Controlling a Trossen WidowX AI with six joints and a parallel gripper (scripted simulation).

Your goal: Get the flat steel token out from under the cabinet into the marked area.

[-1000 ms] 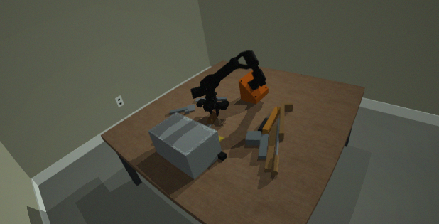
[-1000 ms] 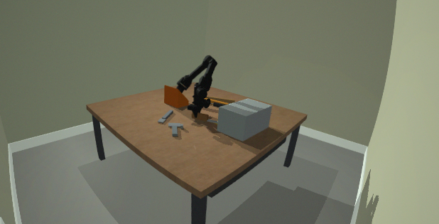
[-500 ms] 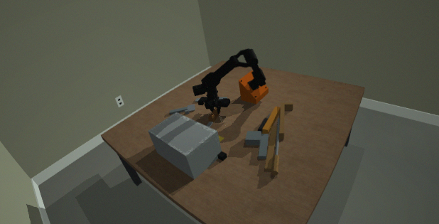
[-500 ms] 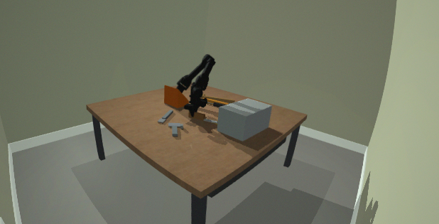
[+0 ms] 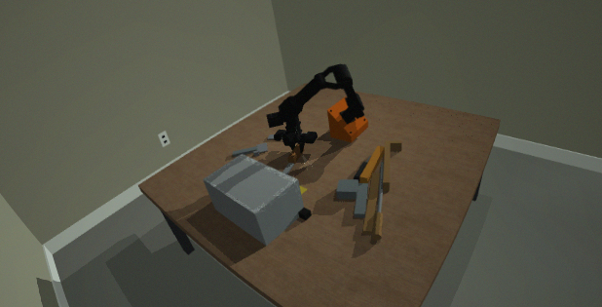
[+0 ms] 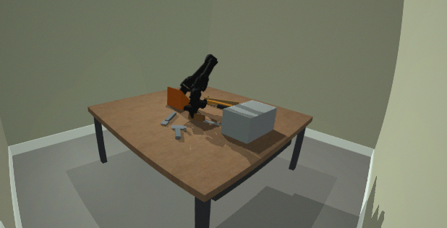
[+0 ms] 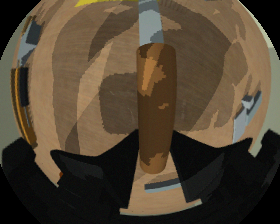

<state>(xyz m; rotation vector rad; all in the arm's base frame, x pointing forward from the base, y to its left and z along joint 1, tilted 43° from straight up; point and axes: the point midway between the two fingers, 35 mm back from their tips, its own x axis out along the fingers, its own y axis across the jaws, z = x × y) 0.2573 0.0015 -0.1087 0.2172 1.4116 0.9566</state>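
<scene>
Now: gripper tip 330 mm to the right of the orange bar, 110 mm past it and 10 mm below it. The rest, counted from my gripper tip: grey block 350 mm to the left, 70 mm ahead, 10 mm above; wooden stick 450 mm to the left, 50 mm ahead; grey t-piece 200 mm to the right, 110 mm ahead.
</scene>
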